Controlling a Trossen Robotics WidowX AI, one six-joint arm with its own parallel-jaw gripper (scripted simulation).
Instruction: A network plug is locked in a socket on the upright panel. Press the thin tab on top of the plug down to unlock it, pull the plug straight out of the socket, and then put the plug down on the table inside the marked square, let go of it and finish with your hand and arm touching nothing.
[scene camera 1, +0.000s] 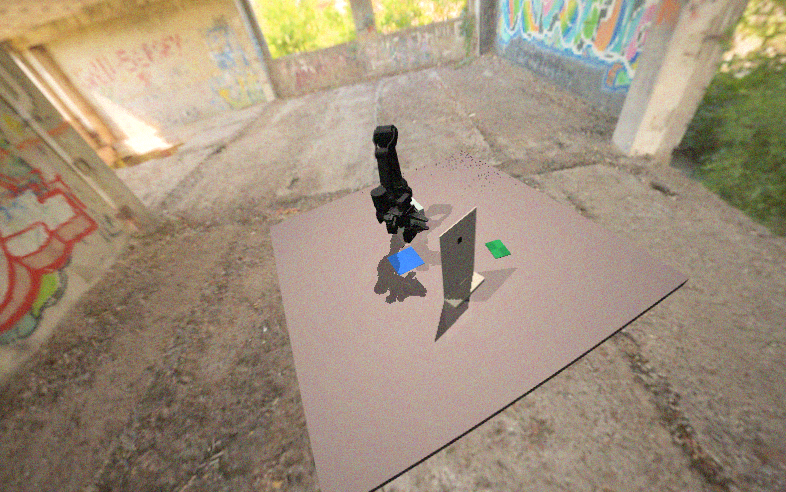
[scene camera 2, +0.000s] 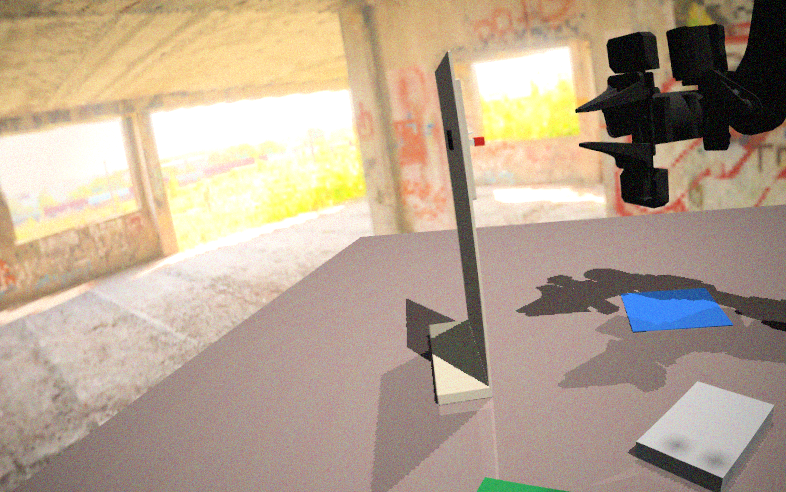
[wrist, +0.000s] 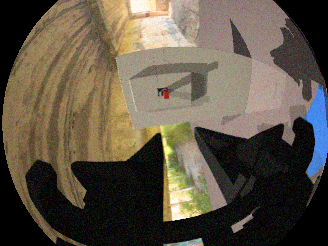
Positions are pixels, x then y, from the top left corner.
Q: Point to the gripper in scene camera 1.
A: At 428, 224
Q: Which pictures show the gripper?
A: Scene camera 1, scene camera 2 and the wrist view: all of them.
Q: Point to a blue square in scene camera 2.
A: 689, 308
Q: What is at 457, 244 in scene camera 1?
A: A grey panel.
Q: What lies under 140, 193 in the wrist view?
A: The gripper.
